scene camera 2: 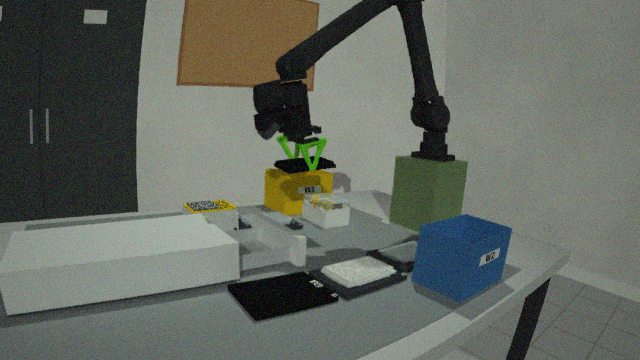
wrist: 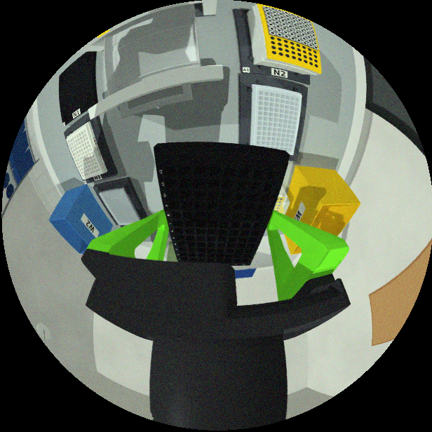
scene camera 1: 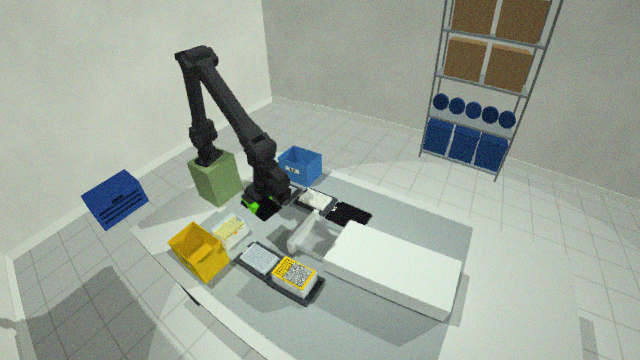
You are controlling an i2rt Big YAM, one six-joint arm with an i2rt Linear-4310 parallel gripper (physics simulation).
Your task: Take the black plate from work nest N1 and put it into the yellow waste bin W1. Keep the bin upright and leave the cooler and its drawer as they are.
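Frame: origin at the arm's base, x ahead, y left, z up, level; centimetres.
Seen in the pictures: gripper, fingertip midpoint: [scene camera 2: 303, 166] [scene camera 1: 261, 206]; arm's base, link origin: [scene camera 2: 433, 158] [scene camera 1: 209, 158].
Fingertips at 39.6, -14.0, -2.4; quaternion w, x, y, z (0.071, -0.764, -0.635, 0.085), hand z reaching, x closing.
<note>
Pixels of each thing's top centre, then the offset from my fingertips to it, as dx, dy, dz. "pt": a spot on its surface instead.
- black plate, top centre: [scene camera 2: 304, 158] [scene camera 1: 260, 201] -0.2, +0.1, +2.0
- yellow bin W1, top centre: [scene camera 2: 299, 171] [scene camera 1: 193, 241] -17.6, -21.6, -6.1
- Work nest N1, top centre: [scene camera 2: 282, 288] [scene camera 1: 348, 214] +24.9, +23.7, -16.3
- white cooler, surface spot: [scene camera 2: 120, 250] pt +49.9, +9.2, -9.7
- blue bin W2, top centre: [scene camera 2: 469, 227] [scene camera 1: 299, 155] -7.9, +42.3, -6.1
- white tip box, top centre: [scene camera 2: 326, 198] [scene camera 1: 227, 224] -15.1, -6.0, -11.1
- yellow-topped rack, top centre: [scene camera 2: 209, 204] [scene camera 1: 293, 271] +19.3, -13.5, -10.4
- white plate, top centre: [scene camera 2: 266, 216] [scene camera 1: 258, 256] +2.6, -11.0, -15.4
My gripper [scene camera 2: 303, 164] [wrist: 217, 214] is shut on the black plate [scene camera 1: 268, 210] [scene camera 2: 290, 165] [wrist: 220, 195], with green fingers on its two sides. The plate hangs roughly level above the table, beside and apart from the yellow bin W1 [scene camera 1: 192, 250] [scene camera 2: 279, 192] [wrist: 320, 182], not over its opening. The bin stands upright. Work nest N1 [scene camera 1: 348, 214] [scene camera 2: 280, 296] [wrist: 79, 85] is a flat black surface with no plate seen standing on it. The white cooler [scene camera 1: 395, 265] [scene camera 2: 120, 250] stands beside it, its drawer [scene camera 1: 300, 236] [scene camera 2: 298, 251] [wrist: 160, 82] pulled out.
The blue bin W2 [scene camera 1: 306, 170] [scene camera 2: 450, 270] [wrist: 80, 215] stands near the arm's green pedestal [scene camera 1: 220, 182] [scene camera 2: 425, 195]. A white tip box [scene camera 1: 231, 231] [scene camera 2: 326, 212] stands beside W1. A yellow-topped rack [scene camera 1: 295, 275] [scene camera 2: 210, 206] [wrist: 290, 42] and a white plate [scene camera 1: 259, 257] [wrist: 276, 120] sit on nearby nests.
</note>
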